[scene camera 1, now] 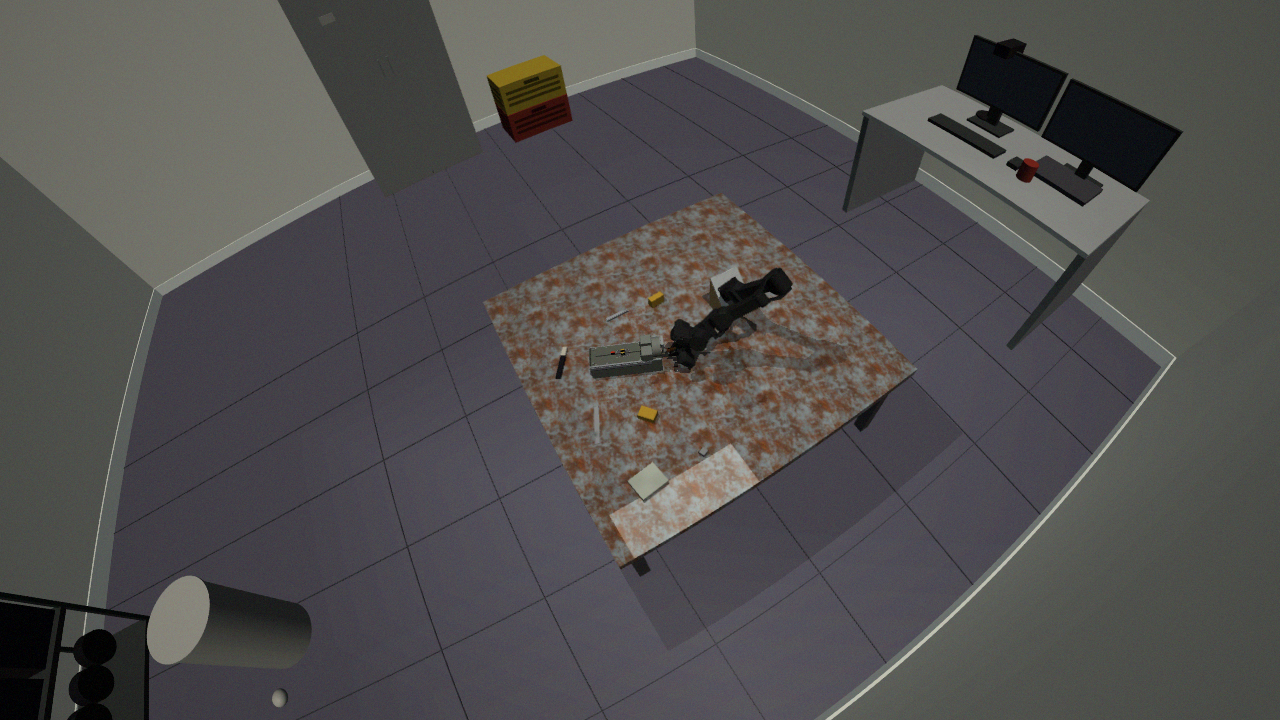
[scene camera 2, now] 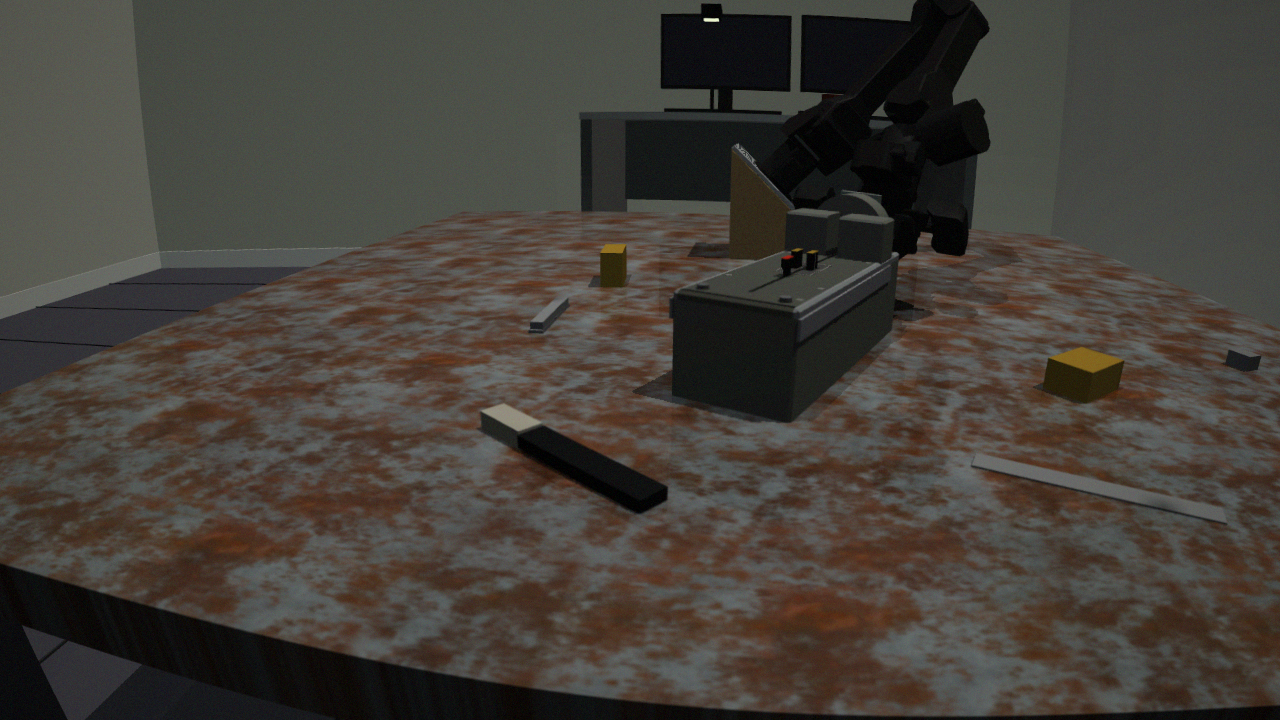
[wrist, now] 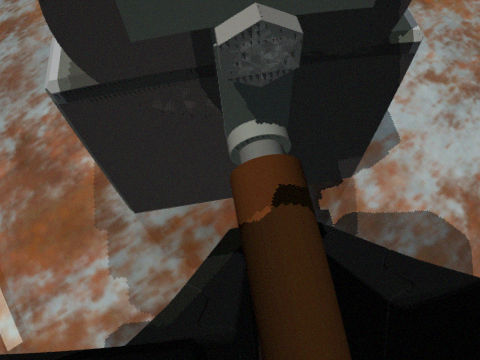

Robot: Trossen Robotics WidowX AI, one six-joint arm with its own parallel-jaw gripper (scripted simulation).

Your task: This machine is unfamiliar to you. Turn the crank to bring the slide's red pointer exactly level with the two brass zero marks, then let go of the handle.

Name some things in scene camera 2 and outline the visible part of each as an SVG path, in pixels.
My gripper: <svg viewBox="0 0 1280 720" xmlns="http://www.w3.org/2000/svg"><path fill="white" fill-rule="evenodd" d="M792 201L795 210L799 208L817 210L822 203L831 197L836 197L834 187L804 184L795 191ZM856 141L850 170L855 172L861 179L857 191L882 195L881 205L884 207L887 215L895 220L892 252L899 253L899 260L906 256L906 254L915 255L917 253L917 241L921 232L933 233L931 245L936 253L954 256L965 255L969 227L968 210L963 204L929 200L926 207L928 214L911 209L913 202L917 200L917 188L925 164L925 147L918 141L904 141L903 144L879 140L861 139Z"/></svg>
A thin grey strip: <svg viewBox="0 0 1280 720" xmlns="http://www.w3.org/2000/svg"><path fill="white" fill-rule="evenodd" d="M971 465L973 468L976 467L985 471L989 470L1008 476L1033 480L1038 483L1054 485L1091 495L1094 494L1099 497L1116 499L1121 502L1124 501L1188 517L1196 517L1219 524L1228 524L1222 507L1215 505L1212 506L1161 493L1130 488L1102 480L1099 481L1093 478L1090 479L1084 476L1081 477L1075 474L1072 475L1066 472L1041 468L1035 465L1018 463L999 457L995 458L985 454L976 453Z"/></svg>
A black-and-white bar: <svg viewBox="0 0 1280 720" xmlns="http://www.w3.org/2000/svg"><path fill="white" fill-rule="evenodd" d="M480 411L481 429L518 450L523 450L552 468L571 476L633 512L641 514L668 500L668 486L543 425L543 422L505 403Z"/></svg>
